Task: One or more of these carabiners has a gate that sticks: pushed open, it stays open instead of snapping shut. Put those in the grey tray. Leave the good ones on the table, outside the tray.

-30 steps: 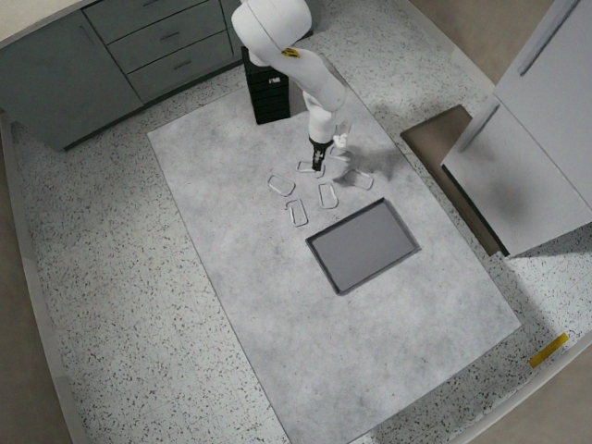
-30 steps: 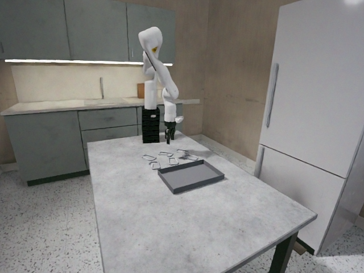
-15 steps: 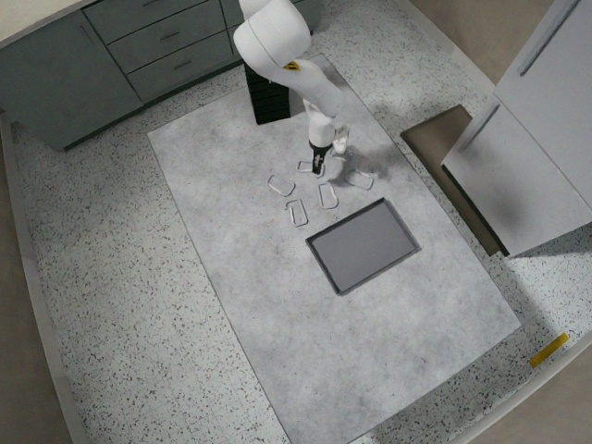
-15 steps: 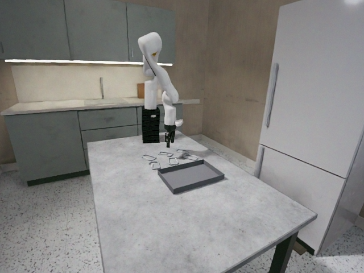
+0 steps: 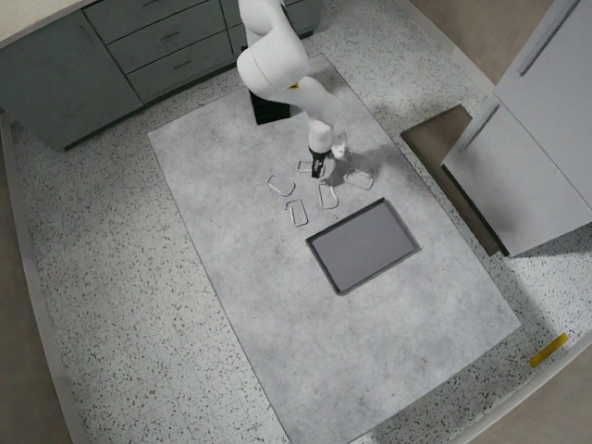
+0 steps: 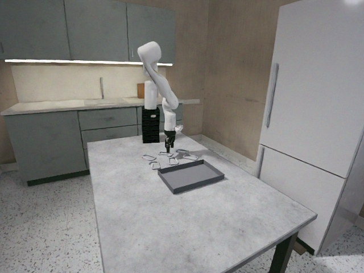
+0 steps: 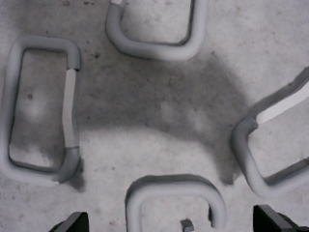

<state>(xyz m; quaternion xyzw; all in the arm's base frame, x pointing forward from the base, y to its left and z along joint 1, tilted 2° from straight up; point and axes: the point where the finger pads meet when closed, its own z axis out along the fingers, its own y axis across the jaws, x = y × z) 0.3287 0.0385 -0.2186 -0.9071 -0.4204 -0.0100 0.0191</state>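
Now: the grey tray 30 cm ahead of my hand, 1 cm to the right of it and 3 cm below it.
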